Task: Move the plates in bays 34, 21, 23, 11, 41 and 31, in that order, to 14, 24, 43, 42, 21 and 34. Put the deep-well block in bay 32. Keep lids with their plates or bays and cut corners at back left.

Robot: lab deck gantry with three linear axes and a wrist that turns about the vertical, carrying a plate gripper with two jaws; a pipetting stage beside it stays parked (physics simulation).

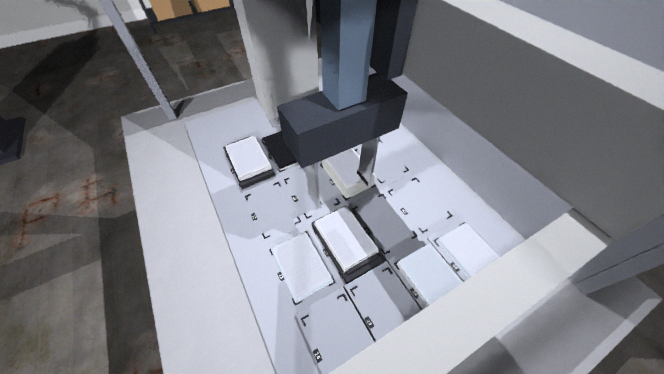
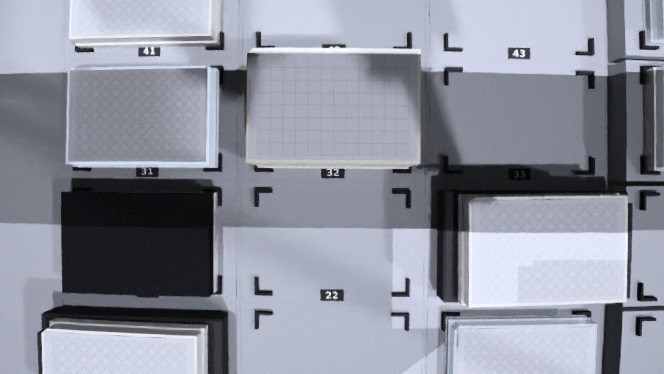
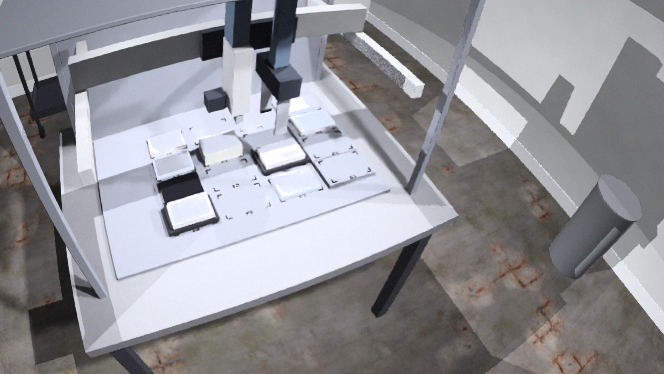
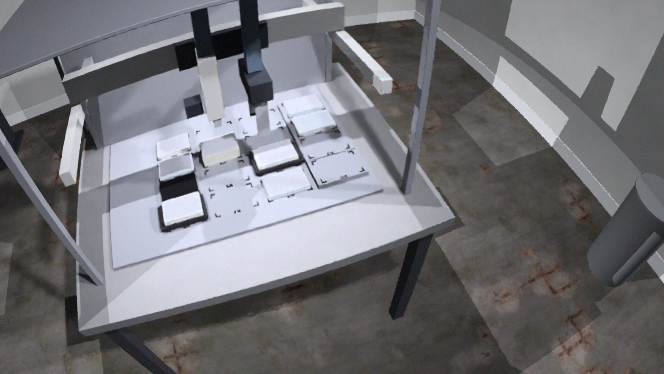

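Seen in the pictures: gripper, fingertip midpoint: (image 1: 340,189) (image 3: 272,121) (image 4: 259,124); robot's base, link origin: (image 1: 227,155) (image 3: 175,235) (image 4: 167,231).
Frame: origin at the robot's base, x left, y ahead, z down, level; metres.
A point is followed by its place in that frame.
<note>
My gripper (image 1: 341,192) {y 0.358, x 0.155, z -0.159 m} (image 3: 273,121) {y 0.358, x 0.155, z -0.159 m} (image 4: 257,121) {y 0.358, x 0.155, z -0.159 m} is open and empty, jaws hanging above the deck right of the deep-well block (image 2: 332,107) {y 0.227, x 0.255, z -0.042 m} (image 3: 220,147) {y 0.223, x 0.233, z -0.042 m} (image 4: 220,149) {y 0.230, x 0.230, z -0.042 m}, which stands in bay 32. The white plate in bay 34 (image 1: 431,274) {y 0.546, x 0.256, z -0.031 m} (image 3: 313,121) {y 0.554, x 0.249, z -0.031 m} is on the raised right column. The plate in bay 23 (image 1: 345,237) {y 0.397, x 0.148, z -0.037 m} (image 2: 547,250) {y 0.389, x 0.152, z -0.037 m} and the plate in bay 11 (image 1: 248,157) {y 0.074, x 0.046, z -0.037 m} (image 2: 120,350) {y 0.067, x 0.073, z -0.037 m} sit on dark bases. Bay 21 holds a black-topped plate (image 2: 135,240) {y 0.066, x 0.153, z -0.017 m} (image 3: 181,187) {y 0.065, x 0.145, z -0.017 m}. Pale plates occupy bay 31 (image 2: 140,117) {y 0.068, x 0.255, z -0.014 m} and bay 41 (image 2: 142,15) {y 0.067, x 0.341, z -0.014 m}. Cut corners are unclear.
A pale plate in bay 13 (image 1: 302,267) {y 0.402, x 0.042, z -0.014 m} (image 2: 525,350) {y 0.391, x 0.062, z -0.014 m} lies in front of the bay 23 plate. Another white plate (image 1: 467,250) {y 0.544, x 0.357, z -0.029 m} (image 3: 306,104) {y 0.576, x 0.345, z -0.029 m} is in bay 44, behind bay 34. The parked pipetting stage (image 3: 237,80) (image 4: 211,87) hangs left of my gripper.
</note>
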